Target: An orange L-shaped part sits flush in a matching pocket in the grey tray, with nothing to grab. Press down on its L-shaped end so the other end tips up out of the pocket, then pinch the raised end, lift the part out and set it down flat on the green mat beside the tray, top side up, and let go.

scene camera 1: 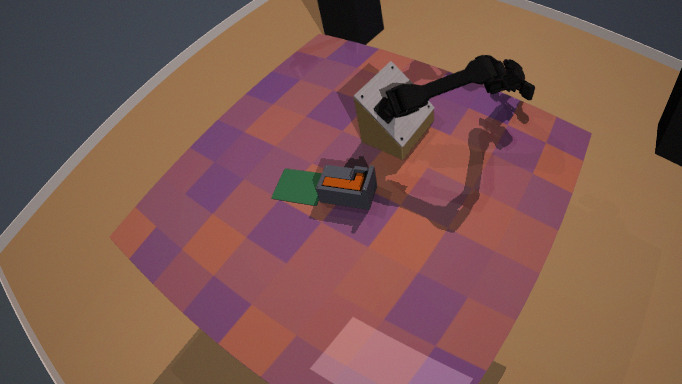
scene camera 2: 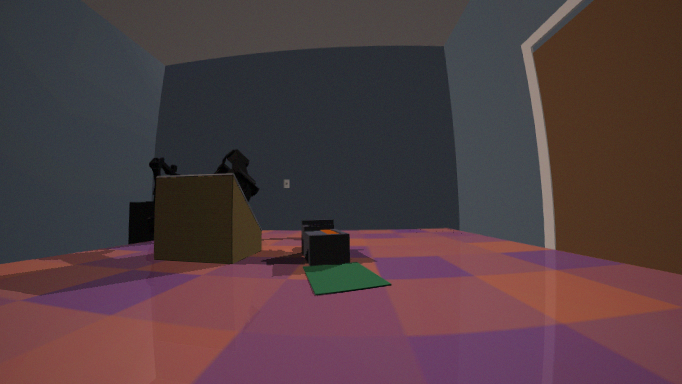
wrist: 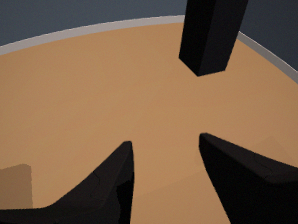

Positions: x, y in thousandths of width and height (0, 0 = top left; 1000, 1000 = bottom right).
Labels:
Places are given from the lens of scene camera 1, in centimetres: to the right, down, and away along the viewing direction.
green mat (scene camera 1: 436, 486): -13, -2, 147

